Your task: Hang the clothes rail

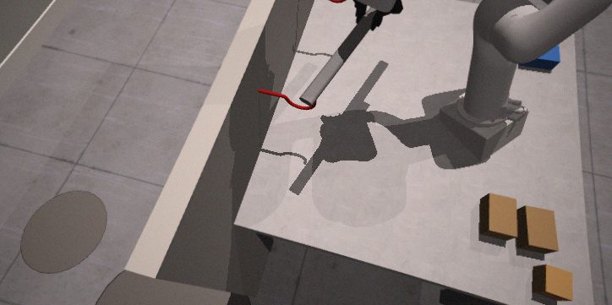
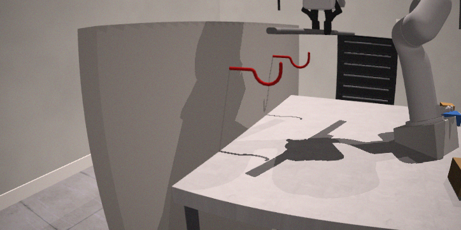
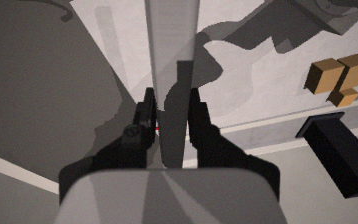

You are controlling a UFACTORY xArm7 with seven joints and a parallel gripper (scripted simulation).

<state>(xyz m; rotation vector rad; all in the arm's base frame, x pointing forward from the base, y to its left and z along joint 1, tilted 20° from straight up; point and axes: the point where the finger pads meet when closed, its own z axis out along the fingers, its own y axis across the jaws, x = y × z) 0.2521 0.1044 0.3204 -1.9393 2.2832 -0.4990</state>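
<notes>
Right now my hand is 10 mm above the grey clothes rail. Also, from my hand: grey wall panel 530 mm below, 230 mm ahead, 30 mm to the left; blue block 460 mm behind, 320 mm to the right, 290 mm below.
</notes>
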